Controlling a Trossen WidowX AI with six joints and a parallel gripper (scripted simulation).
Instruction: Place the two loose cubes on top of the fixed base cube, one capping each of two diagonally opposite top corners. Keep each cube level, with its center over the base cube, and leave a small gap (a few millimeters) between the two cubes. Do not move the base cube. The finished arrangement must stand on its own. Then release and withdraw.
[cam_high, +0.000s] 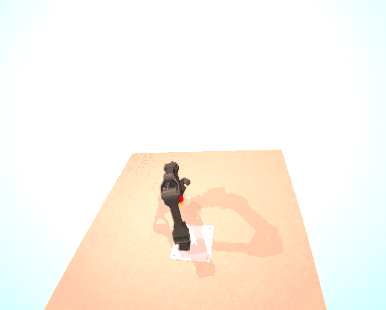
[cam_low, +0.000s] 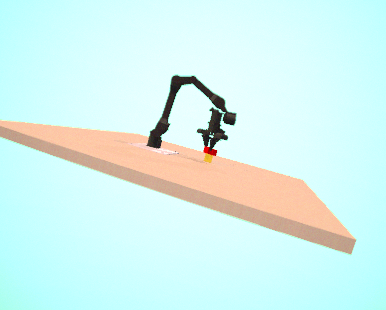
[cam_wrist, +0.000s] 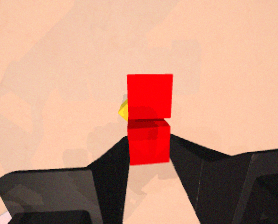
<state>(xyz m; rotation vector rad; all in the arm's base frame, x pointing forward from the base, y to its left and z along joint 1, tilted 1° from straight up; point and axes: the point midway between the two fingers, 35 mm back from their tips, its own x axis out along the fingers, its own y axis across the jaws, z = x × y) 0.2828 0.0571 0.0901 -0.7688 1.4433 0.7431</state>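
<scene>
The yellow base cube is 10 mm ahead of my gripper tip, 10 mm to the left of it and 40 mm below it.
</scene>
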